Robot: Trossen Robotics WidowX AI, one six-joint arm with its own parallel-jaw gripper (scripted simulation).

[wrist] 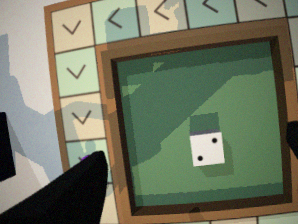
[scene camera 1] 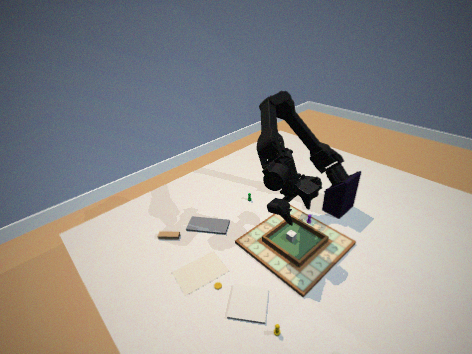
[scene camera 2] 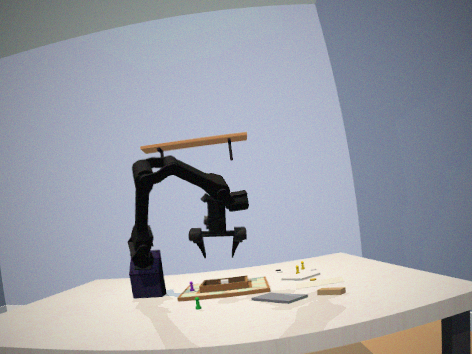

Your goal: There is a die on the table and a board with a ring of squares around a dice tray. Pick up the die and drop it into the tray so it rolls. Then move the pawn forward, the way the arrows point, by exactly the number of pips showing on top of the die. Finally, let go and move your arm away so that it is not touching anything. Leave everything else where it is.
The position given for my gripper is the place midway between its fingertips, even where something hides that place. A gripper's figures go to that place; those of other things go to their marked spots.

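My gripper (wrist: 197, 145), 110 mm from the lens. Green dice tray (wrist: 164, 98), 210 mm from the lens. Grey die (wrist: 207, 149), 190 mm from the lens.
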